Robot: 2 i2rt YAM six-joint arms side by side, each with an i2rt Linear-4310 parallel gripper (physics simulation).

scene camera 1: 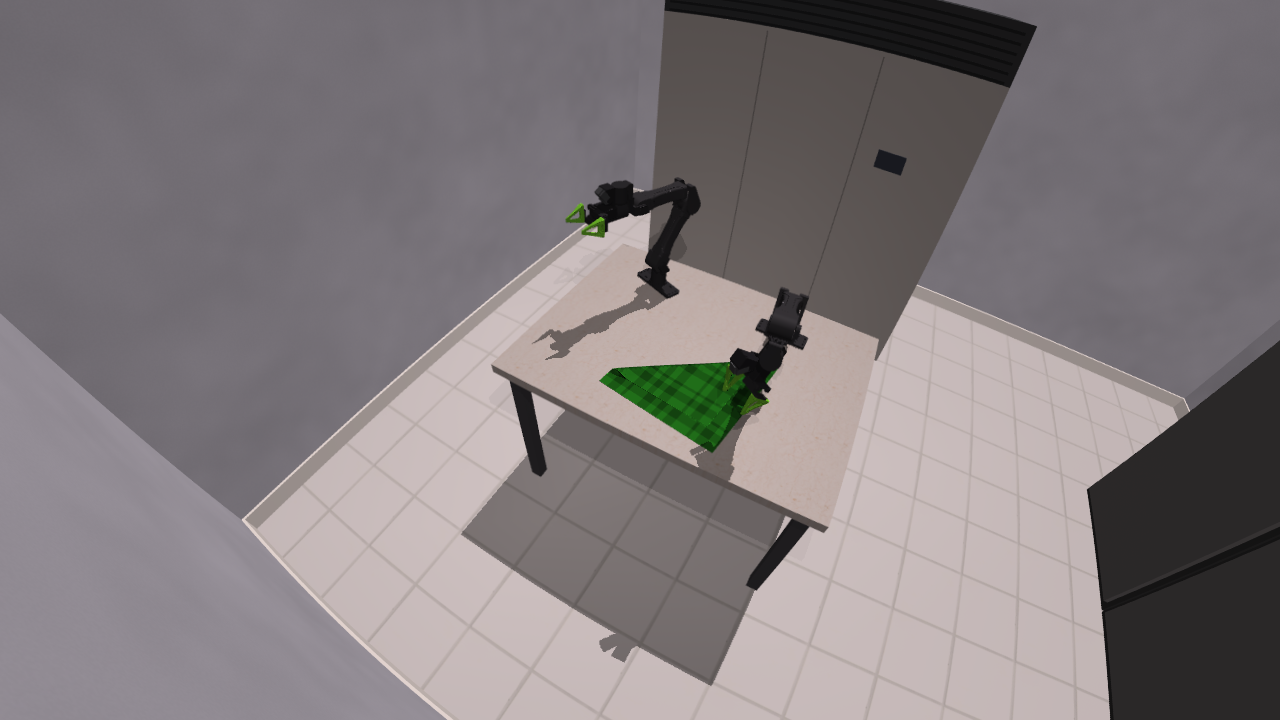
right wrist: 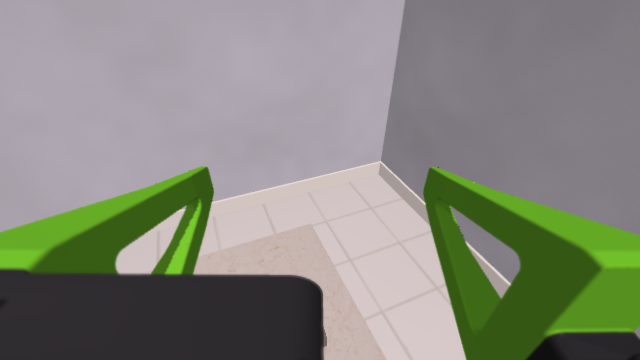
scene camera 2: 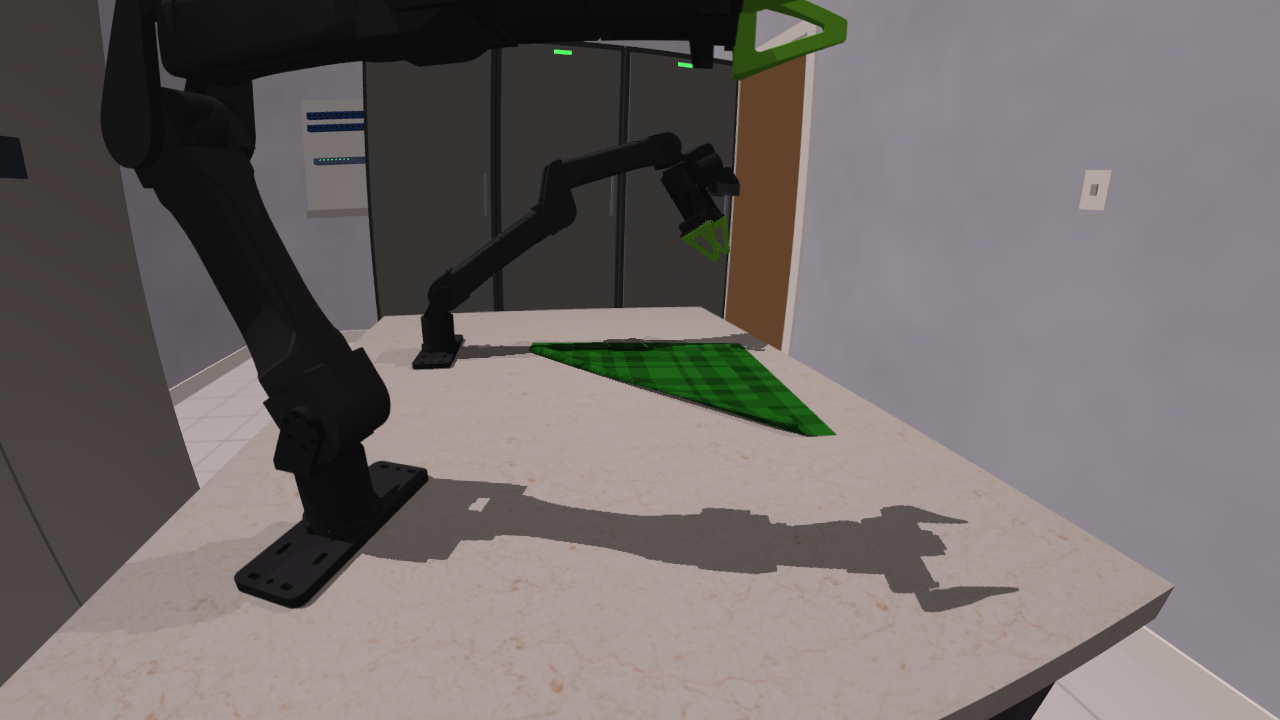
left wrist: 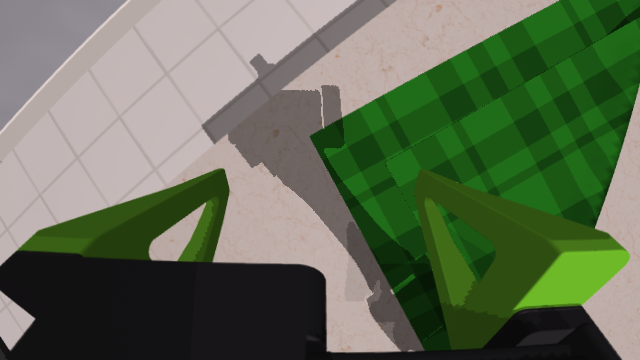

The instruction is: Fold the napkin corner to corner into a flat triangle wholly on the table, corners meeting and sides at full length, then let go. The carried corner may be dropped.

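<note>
The green plaid napkin [scene camera 1: 671,389] [scene camera 2: 707,376] [left wrist: 500,125] lies on the table [scene camera 1: 805,456] [scene camera 2: 537,644], folded into a roughly triangular shape. In the left wrist view, the upper layer's corner and edges sit inside those of the lower layer, leaving a strip of the lower layer showing. My left gripper [scene camera 1: 744,398] [scene camera 2: 716,255] [left wrist: 321,179] is open and empty above the napkin's right part in scene camera 1; one finger overlaps the napkin in its wrist view. My right gripper [scene camera 1: 577,225] [right wrist: 318,179] is open and empty, raised high, away from the napkin.
The table's front edge [scene camera 1: 644,449] runs close to the napkin's front corner. The right arm's base [scene camera 1: 658,282] [scene camera 2: 331,537] stands on the table at the back left in scene camera 1. Tall grey cabinets [scene camera 1: 796,170] stand behind the table. Arm shadows fall across the table and napkin.
</note>
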